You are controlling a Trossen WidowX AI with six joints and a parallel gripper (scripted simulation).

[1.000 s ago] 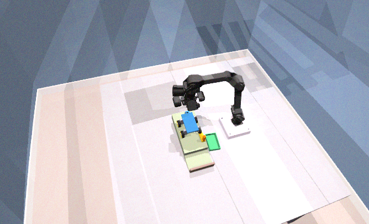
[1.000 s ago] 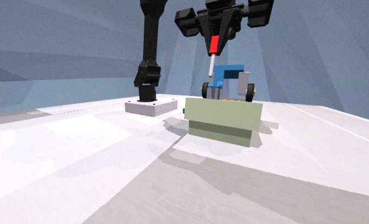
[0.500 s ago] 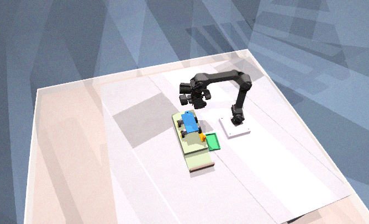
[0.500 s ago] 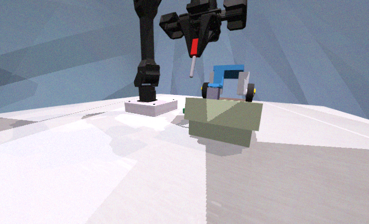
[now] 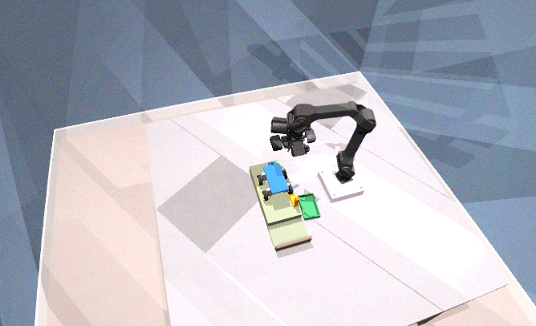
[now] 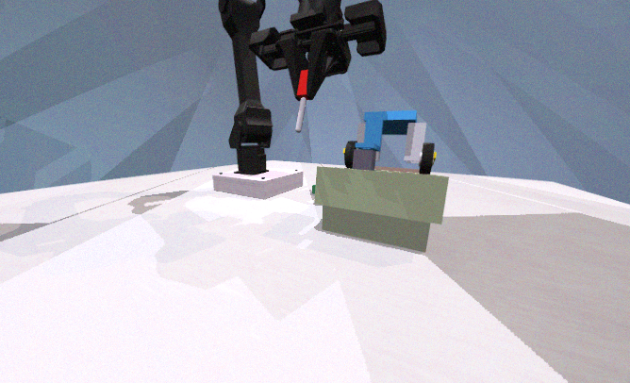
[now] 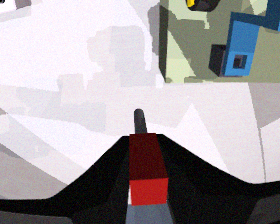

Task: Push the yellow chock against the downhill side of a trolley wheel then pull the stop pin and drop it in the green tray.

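The green tray is 220 mm to the left of my gripper tip, 180 mm below it and 10 mm behind it. From my gripper tip the other things lie so: blue trolley: 110 mm to the left, 110 mm ahead, 60 mm below; then pale green ramp: 130 mm below, 110 mm to the left, 110 mm ahead; then red-headed stop pin: right at my gripper tip.
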